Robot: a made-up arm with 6 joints. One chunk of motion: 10 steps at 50 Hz.
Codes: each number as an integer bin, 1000 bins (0 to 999) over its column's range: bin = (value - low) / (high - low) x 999, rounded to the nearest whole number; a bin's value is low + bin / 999 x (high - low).
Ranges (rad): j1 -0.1..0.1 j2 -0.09..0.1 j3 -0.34..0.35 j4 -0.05..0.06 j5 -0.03..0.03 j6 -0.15..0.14
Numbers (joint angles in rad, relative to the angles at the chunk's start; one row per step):
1: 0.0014 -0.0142 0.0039 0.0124 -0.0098 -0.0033
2: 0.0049 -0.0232 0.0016 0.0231 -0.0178 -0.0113
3: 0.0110 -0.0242 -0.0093 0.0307 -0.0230 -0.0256
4: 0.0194 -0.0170 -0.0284 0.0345 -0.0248 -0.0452
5: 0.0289 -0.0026 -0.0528 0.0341 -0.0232 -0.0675
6: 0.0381 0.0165 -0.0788 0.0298 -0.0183 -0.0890
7: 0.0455 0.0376 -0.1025 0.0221 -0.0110 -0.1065
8: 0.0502 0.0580 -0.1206 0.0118 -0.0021 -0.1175
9: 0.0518 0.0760 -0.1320 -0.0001 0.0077 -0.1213
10: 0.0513 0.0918 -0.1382 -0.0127 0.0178 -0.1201
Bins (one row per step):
1: 506 399 498 567 336 505
2: 524 351 495 664 203 478
3: 554 346 479 733 117 429
4: 596 384 451 767 87 361
5: 644 460 416 764 113 284
6: 690 560 378 725 195 210
7: 727 671 344 655 316 150
8: 750 778 318 561 465 112
9: 758 873 301 453 628 99
10: 756 956 292 339 796 103

